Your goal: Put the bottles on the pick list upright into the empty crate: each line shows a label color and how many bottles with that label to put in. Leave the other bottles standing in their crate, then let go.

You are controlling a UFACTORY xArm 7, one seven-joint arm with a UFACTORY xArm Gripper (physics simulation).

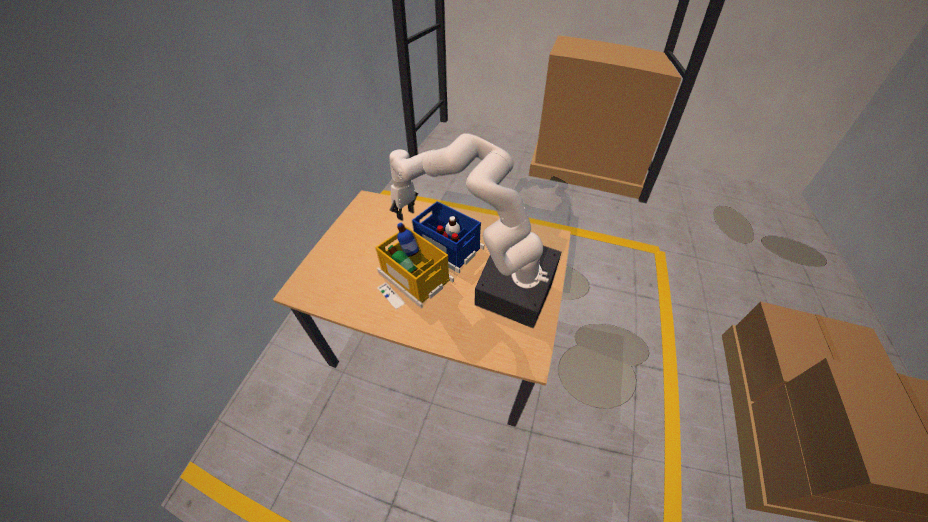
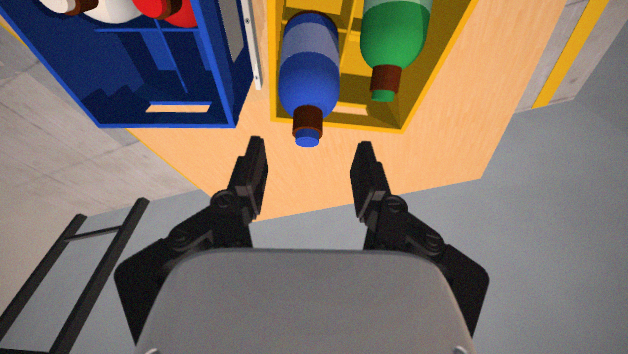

In view: the gripper point(image 2: 310, 154) and a blue bottle point(image 2: 309, 76).
